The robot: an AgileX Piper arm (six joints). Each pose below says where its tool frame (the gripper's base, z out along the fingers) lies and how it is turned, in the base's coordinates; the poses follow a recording.
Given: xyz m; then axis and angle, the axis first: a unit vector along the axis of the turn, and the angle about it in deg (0 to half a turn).
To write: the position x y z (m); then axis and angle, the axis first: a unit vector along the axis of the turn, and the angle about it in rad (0 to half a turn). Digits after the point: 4 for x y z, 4 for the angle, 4 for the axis.
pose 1, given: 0.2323, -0.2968, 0.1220, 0.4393, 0.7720, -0.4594, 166.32
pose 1, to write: 0.2323, -0.2968, 0.1220, 0.4393, 0.7720, -0.4594, 2.9028
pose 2, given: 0.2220, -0.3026, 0.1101, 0.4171, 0.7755, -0.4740, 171.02
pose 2, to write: 0.2220, -0.3026, 0.1101, 0.4171, 0.7755, -0.4740, 2.9849
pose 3, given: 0.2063, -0.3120, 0.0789, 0.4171, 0.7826, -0.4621, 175.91
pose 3, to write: 0.2063, -0.3120, 0.0789, 0.4171, 0.7826, -0.4621, 3.0702
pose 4, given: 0.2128, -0.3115, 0.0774, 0.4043, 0.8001, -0.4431, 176.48
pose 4, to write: 0.2128, -0.3115, 0.0774, 0.4043, 0.8001, -0.4431, 3.0802
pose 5, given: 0.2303, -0.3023, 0.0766, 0.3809, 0.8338, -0.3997, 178.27
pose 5, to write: 0.2303, -0.3023, 0.0766, 0.3809, 0.8338, -0.3997, 3.1114
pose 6, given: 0.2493, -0.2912, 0.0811, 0.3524, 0.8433, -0.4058, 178.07
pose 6, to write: 0.2493, -0.2912, 0.0811, 0.3524, 0.8433, -0.4058, 3.1079
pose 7, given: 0.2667, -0.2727, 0.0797, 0.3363, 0.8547, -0.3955, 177.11
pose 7, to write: 0.2667, -0.2727, 0.0797, 0.3363, 0.8547, -0.3955, 3.0912
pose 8, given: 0.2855, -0.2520, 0.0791, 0.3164, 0.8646, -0.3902, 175.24
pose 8, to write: 0.2855, -0.2520, 0.0791, 0.3164, 0.8646, -0.3902, 3.0585
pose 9, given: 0.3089, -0.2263, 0.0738, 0.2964, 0.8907, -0.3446, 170.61
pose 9, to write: 0.3089, -0.2263, 0.0738, 0.2964, 0.8907, -0.3446, 2.9777
